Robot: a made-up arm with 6 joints.
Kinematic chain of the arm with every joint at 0, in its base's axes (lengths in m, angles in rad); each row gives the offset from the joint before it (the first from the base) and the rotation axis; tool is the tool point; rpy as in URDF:
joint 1: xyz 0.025 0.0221 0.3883 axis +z
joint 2: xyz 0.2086 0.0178 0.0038 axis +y
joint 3: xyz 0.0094 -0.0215 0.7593 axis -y
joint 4: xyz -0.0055 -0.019 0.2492 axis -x
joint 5: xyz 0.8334 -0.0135 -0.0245 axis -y
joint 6: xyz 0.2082 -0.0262 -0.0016 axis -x
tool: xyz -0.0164 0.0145 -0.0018 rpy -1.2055 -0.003 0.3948
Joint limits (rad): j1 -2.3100..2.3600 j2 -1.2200..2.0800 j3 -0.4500..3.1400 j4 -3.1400..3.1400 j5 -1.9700..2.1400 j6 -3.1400..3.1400
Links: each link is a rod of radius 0.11 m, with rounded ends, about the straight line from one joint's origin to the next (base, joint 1, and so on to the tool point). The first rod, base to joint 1, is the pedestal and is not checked.
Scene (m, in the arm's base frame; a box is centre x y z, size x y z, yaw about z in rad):
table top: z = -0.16
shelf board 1: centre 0.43 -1.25 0.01 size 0.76 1.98 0.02 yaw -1
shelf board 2: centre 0.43 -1.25 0.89 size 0.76 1.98 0.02 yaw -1
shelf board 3: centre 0.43 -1.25 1.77 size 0.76 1.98 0.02 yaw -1
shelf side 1: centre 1.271 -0.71 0.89 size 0.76 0.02 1.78 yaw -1
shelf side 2: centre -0.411 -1.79 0.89 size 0.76 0.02 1.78 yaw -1
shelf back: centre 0.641 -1.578 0.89 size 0.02 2.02 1.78 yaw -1
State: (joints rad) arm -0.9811 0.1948 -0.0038 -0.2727 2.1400 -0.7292
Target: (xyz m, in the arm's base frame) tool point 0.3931 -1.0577 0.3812
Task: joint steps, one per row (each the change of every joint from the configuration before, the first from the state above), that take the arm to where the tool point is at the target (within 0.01 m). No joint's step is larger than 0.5 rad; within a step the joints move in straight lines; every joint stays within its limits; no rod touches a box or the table.
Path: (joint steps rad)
1: 0.0483 -0.2287 -0.1487 -0.3325 0.0000 -0.0404
2: 0.0484 -0.2286 -0.1488 -0.3326 0.0000 -0.0404
3: 0.0483 -0.2287 -0.1487 -0.3325 0.0000 -0.0404
4: 0.3031 -0.0106 0.4360 0.1176 0.0000 0.0089
5: 0.3030 -0.0106 0.4359 0.1177 0.0000 0.0090
6: 0.3031 -0.0106 0.4360 0.1176 0.0000 0.0089
7: 0.3031 -0.0106 0.4360 0.1177 0.0000 0.0090
8: 0.3030 -0.0106 0.4359 0.1177 0.0000 0.0090
9: 0.3031 -0.0106 0.4360 0.1176 0.0000 0.0089
10: 0.3030 -0.0107 0.4360 0.1177 0.0000 0.0090
11: 0.3031 -0.0106 0.4359 0.1177 0.0000 0.0089
12: 0.1106 -0.2318 -0.4370 -0.0438 0.0000 0.0057
13: 0.1106 -0.2319 -0.4370 -0.0437 0.0000 0.0056

